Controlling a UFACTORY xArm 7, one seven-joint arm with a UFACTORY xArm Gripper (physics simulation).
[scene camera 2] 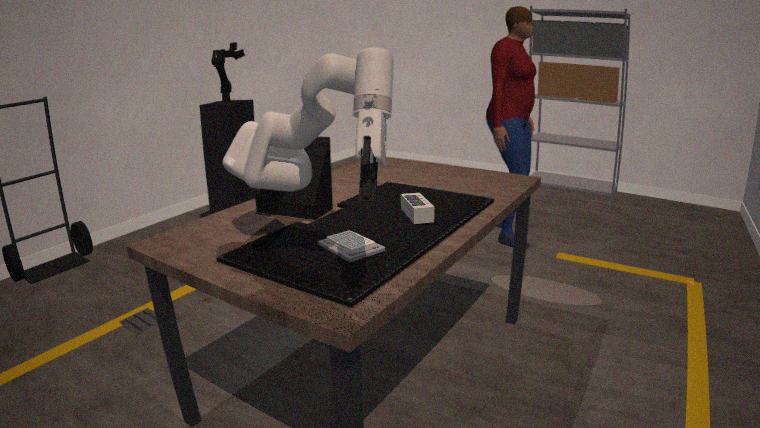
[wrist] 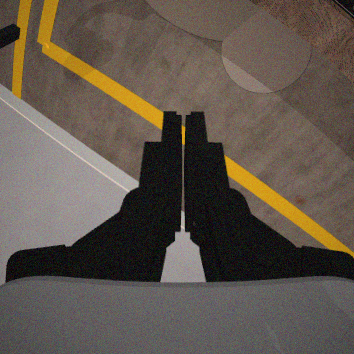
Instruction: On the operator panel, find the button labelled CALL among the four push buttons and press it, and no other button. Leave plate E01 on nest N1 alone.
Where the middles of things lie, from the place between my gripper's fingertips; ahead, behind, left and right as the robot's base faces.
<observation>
The plate E01 (scene camera 2: 349, 241) lies 330 mm to the left of my hand, 240 mm below it and 210 mm behind it. Also, from my hand: operator panel (scene camera 2: 424, 213) 670 mm to the left, 230 mm below, 130 mm behind.
</observation>
